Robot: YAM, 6 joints.
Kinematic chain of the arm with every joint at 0, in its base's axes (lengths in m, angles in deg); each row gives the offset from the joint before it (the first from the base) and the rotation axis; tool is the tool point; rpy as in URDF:
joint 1: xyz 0 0 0.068 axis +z
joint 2: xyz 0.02 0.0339 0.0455 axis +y
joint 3: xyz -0.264 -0.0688 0 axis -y
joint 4: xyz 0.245 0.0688 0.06 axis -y
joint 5: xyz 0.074 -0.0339 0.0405 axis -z
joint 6: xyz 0.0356 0 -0.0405 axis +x
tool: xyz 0 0 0 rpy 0 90 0
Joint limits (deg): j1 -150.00..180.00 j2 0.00..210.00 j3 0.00..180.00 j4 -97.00..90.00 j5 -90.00..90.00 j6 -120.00..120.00
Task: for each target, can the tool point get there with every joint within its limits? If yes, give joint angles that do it. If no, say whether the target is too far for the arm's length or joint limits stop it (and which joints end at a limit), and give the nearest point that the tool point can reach.
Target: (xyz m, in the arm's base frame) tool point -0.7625 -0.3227 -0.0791
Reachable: no: too far | nearest point -0.5489 -0.3005 -0.0320 | short by 0.220 m
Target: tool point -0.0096 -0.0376 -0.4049
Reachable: no: joint limits stop it (at a limit: joint 2) | nearest point -0.0188 -0.0736 -0.3365 | short by 0.078 m
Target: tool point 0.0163 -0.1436 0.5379
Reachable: yes | joints 99.84 28.23 110.99 -55.98 -13.80 81.52
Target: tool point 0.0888 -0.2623 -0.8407
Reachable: no: too far | nearest point 0.0837 -0.2473 -0.3801 | short by 0.461 m
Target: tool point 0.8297 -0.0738 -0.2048
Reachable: no: too far | nearest point 0.6004 -0.0534 -0.1147 | short by 0.247 m
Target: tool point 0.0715 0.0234 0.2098
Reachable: yes | joints 23.20 21.47 28.07 -60.56 10.81 -89.65
